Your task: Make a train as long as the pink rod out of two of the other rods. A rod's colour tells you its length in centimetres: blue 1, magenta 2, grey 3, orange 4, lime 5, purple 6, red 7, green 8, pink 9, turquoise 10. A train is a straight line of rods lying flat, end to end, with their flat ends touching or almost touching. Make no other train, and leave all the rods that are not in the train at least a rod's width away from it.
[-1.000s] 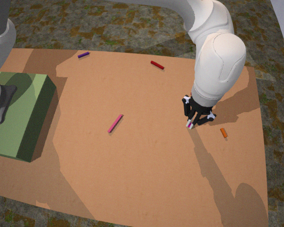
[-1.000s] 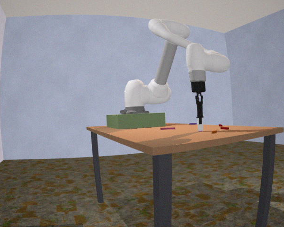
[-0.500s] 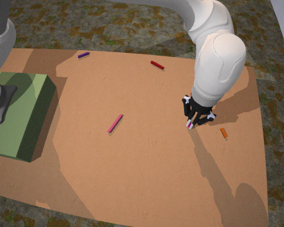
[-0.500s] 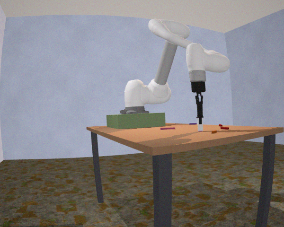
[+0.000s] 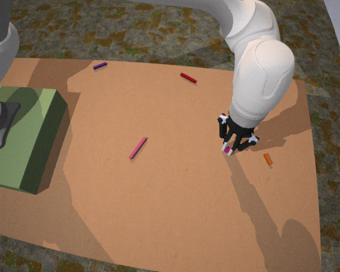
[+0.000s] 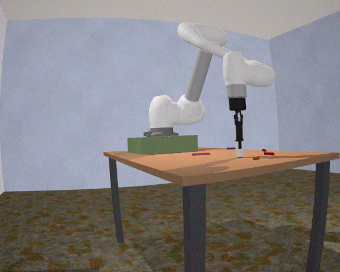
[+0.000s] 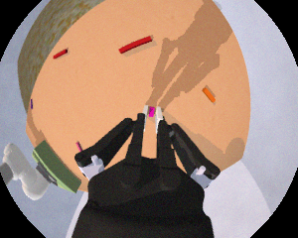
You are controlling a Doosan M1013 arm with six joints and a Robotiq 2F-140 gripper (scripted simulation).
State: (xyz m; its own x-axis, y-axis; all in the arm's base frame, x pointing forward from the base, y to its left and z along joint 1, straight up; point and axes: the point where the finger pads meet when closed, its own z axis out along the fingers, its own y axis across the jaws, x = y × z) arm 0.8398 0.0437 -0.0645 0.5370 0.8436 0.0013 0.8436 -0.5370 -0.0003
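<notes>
Right now the magenta rod is 30 mm below my hand. From my hand the other things lie so: purple rod: 550 mm behind, 320 mm to the left, 30 mm below; orange rod: 140 mm ahead, 20 mm to the right, 30 mm below; pink rod: 310 mm behind, 30 mm to the right, 30 mm below.
</notes>
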